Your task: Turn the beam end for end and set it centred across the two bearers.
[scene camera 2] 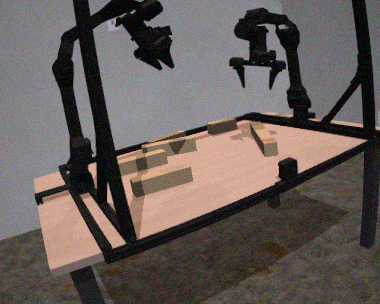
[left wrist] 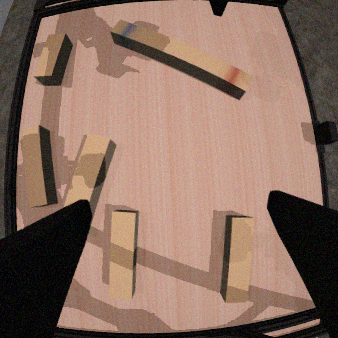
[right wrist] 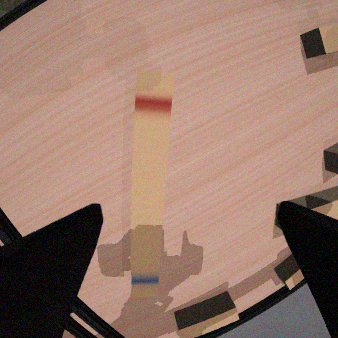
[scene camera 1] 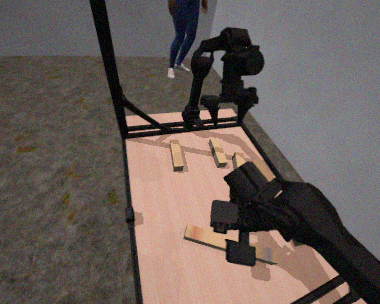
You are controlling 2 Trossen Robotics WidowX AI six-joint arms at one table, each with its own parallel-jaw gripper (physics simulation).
left gripper: open, holds nothing
right gripper: open, holds nothing
a long beam: on the table
